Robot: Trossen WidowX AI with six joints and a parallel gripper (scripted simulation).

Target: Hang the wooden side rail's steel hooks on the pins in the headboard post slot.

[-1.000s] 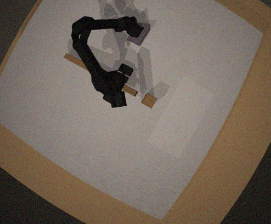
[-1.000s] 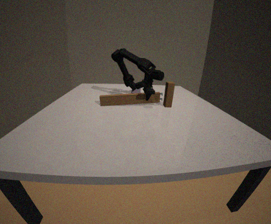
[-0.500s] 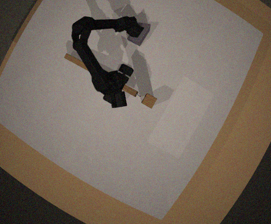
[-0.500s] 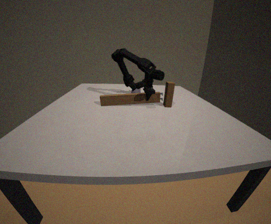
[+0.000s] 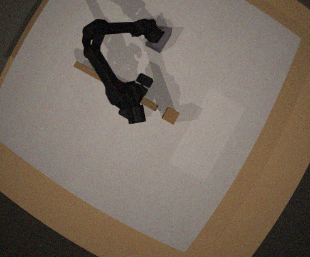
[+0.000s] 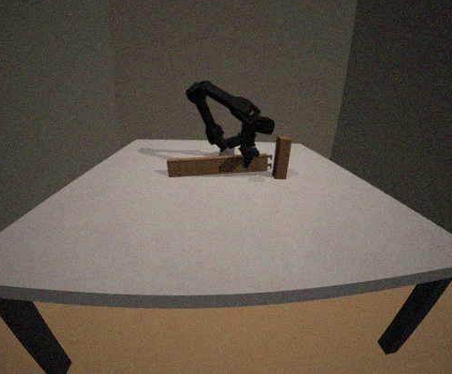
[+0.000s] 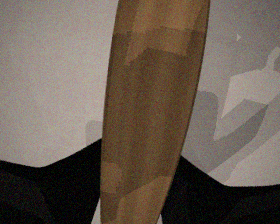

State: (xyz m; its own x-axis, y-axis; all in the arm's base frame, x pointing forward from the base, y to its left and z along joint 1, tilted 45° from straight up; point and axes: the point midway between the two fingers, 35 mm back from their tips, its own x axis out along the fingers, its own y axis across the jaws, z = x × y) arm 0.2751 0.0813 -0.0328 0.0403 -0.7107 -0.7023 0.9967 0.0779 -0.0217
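The headboard post is 15 cm to the left of my gripper tip, 4 cm above it and 1 cm behind it.
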